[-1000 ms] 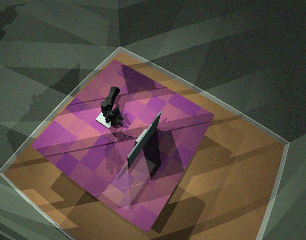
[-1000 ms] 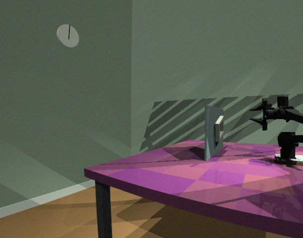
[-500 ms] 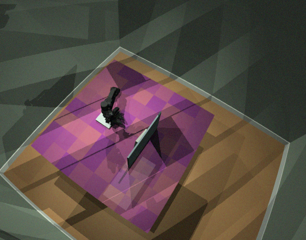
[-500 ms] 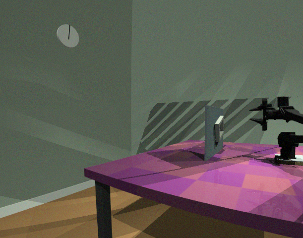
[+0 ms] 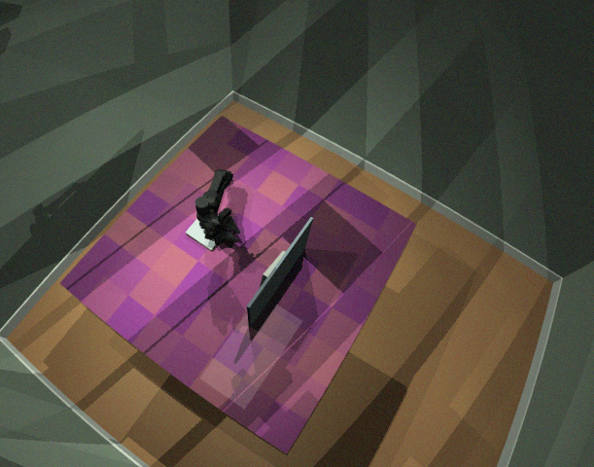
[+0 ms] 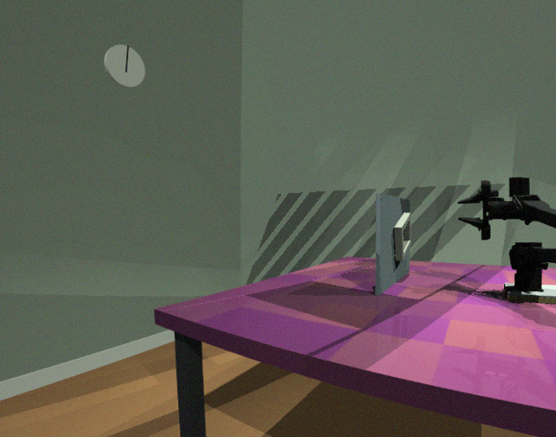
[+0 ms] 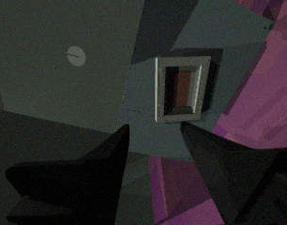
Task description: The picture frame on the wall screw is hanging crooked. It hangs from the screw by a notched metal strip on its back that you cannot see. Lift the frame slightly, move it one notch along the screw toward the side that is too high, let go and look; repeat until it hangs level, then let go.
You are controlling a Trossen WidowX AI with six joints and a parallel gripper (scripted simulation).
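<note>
The picture frame lies 19 cm ahead of my gripper tip, 5 cm to the right of it and 9 cm below it. Also, from my gripper tip: wall panel: 20 cm ahead, 3 cm to the right, 10 cm below.
</note>
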